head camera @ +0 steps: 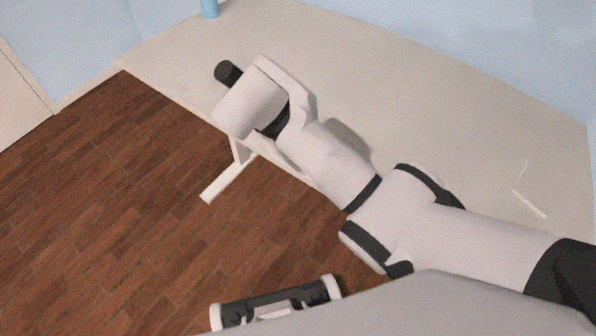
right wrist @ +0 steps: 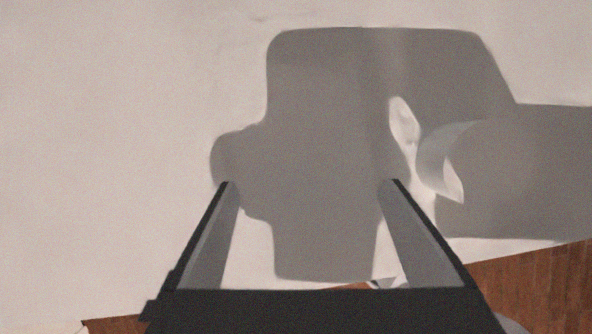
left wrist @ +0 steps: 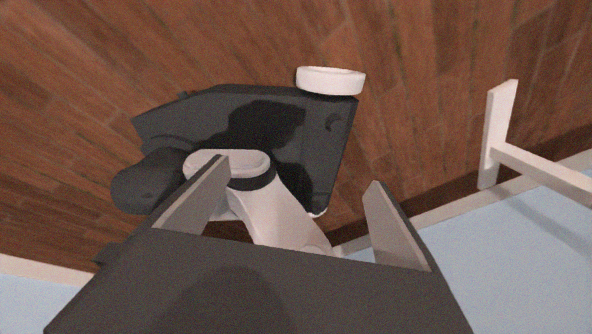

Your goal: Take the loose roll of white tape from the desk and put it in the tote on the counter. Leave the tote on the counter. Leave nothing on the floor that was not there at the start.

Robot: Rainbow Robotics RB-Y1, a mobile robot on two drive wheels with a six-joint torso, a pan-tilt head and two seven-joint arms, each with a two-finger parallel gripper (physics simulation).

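Frame: origin at the robot's base, x ahead, y left, z up, level; centimetres.
Seen in the pictures: left gripper, fingertip midpoint: (left wrist: pixel 299 177); right gripper, fingertip midpoint: (right wrist: pixel 309 189).
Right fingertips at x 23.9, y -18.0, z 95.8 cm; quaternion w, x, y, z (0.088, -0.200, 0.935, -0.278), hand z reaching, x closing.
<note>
Offsets run from my right fingertips to a thing's top centre. "spot": to the spot under its first point. Level surfaces: height alone.
The desk {dz -0.7 cm} (head camera: pixel 440 100) (right wrist: pixel 100 125) runs diagonally across the head view. A pale, rounded object that looks like the white tape roll {dx -8.1, dy -5.8, dz +1.7 cm} (right wrist: pixel 434 157) is on it in the right wrist view, to the right of the right fingers, mostly in shadow; its outline is hard to tell. In the head view the roll does not show; my arm covers part of the desk. My right gripper (right wrist: pixel 309 189) is open and empty above the desk, near its front edge; its fingers are hidden in the head view. My left gripper (left wrist: pixel 299 177) is open and empty. The tote and counter do not show.
A light blue cylinder {spot: dx +73.9, dy +18.2, dz +3.6 cm} (head camera: pixel 210 9) stands at the desk's far end. A white desk leg (head camera: pixel 227 179) (left wrist: pixel 497 130) stands below the desk. Thin pale strips {dx -28.0, dy -52.3, dz +0.3 cm} (head camera: pixel 529 203) show on the desk at the right. My wheeled base (head camera: pixel 275 302) (left wrist: pixel 270 117) is on the wooden floor {dz -95.7 cm} (head camera: pixel 125 215).
</note>
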